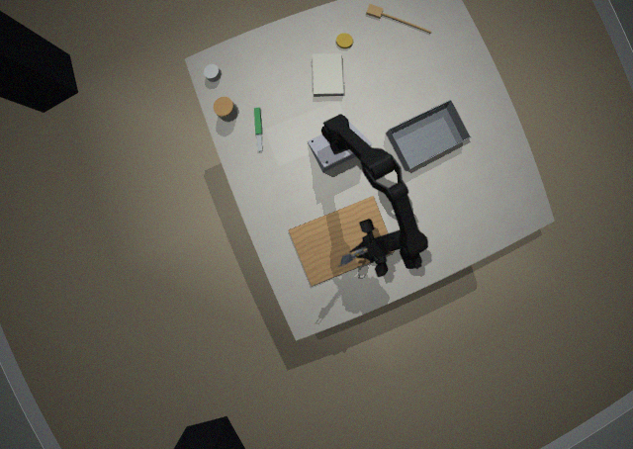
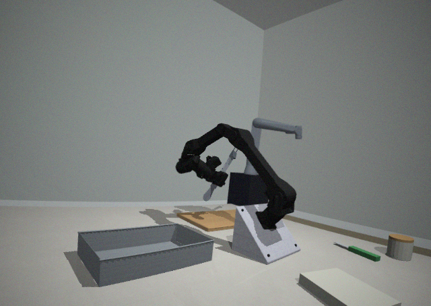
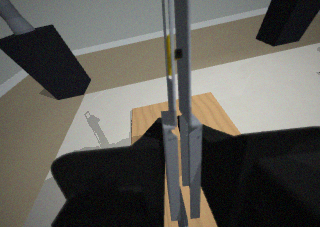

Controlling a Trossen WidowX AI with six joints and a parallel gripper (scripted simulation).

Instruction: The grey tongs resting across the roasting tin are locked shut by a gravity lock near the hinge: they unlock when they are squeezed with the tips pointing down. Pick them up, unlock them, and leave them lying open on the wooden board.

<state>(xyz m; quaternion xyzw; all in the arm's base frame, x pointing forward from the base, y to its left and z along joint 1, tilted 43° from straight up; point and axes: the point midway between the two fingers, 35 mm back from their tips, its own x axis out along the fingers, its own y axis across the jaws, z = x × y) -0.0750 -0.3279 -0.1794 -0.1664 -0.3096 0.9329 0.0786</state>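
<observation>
The wooden board is 16 cm below my gripper tip and 3 cm to the left of it. Round my gripper tip: white slab: 68 cm to the left, 20 cm ahead, 15 cm below; yellow disc: 81 cm to the left, 32 cm ahead, 16 cm below; roasting tin: 48 cm ahead, 30 cm to the left, 14 cm below.
</observation>
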